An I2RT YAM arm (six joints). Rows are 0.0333 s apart.
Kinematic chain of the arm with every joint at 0, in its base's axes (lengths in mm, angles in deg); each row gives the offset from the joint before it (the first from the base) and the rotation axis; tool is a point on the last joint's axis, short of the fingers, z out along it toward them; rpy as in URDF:
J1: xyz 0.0 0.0 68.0 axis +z
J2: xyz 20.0 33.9 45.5 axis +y
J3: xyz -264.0 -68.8 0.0 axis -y
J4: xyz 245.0 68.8 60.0 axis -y
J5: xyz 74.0 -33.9 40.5 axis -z
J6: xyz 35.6 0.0 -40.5 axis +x
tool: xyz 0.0 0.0 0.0 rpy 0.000 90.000 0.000
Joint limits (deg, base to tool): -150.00..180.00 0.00..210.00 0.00..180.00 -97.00..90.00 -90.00..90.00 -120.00..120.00
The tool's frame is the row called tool.
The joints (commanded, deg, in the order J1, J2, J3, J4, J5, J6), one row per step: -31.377, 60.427, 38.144, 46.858, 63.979, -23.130; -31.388, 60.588, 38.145, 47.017, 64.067, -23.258; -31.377, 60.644, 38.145, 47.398, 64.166, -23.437; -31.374, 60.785, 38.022, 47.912, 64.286, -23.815; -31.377, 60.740, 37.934, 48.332, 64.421, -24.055; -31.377, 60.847, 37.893, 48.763, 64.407, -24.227; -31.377, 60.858, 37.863, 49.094, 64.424, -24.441; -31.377, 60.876, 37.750, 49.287, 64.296, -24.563; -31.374, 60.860, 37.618, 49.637, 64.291, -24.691; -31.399, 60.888, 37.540, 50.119, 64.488, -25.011
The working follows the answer.
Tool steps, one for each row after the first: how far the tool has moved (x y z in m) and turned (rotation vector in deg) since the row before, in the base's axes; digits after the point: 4 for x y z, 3 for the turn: 0.0004, -0.0003, -0.0004, 0.048, 0.107, -0.114; -0.0001, 0.0000, 0.0003, -0.111, -0.125, -0.112; 0.0001, -0.0001, -0.0005, -0.037, 0.128, -0.175; -0.0005, 0.0002, 0.0002, -0.114, -0.118, -0.169; 0.0001, -0.0001, 0.0000, -0.129, -0.071, -0.020; -0.0002, 0.0001, 0.0002, -0.115, -0.043, -0.056; 0.0000, 0.0000, -0.0004, -0.064, 0.095, 0.092; -0.0003, 0.0002, -0.0002, -0.106, -0.074, -0.017; -0.0004, 0.0000, 0.0001, -0.076, -0.056, -0.263
Tool pose at each row, in the base's axes (x y z in m, rotation vector in deg; rounded; the steps above come from the unrounded poses): 0.1717, -0.1422, 0.3430, 66.075, 58.822, -80.432; 0.1721, -0.1425, 0.3426, 66.122, 58.884, -80.579; 0.1721, -0.1425, 0.3430, 66.190, 58.658, -80.619; 0.1722, -0.1426, 0.3425, 66.202, 58.639, -80.861; 0.1717, -0.1423, 0.3427, 66.301, 58.387, -80.952; 0.1718, -0.1424, 0.3427, 66.263, 58.224, -80.964; 0.1717, -0.1423, 0.3429, 66.242, 58.075, -81.018; 0.1717, -0.1423, 0.3425, 66.079, 58.131, -81.036; 0.1714, -0.1421, 0.3423, 66.057, 57.985, -81.036; 0.1711, -0.1421, 0.3424, 66.207, 57.766, -81.230

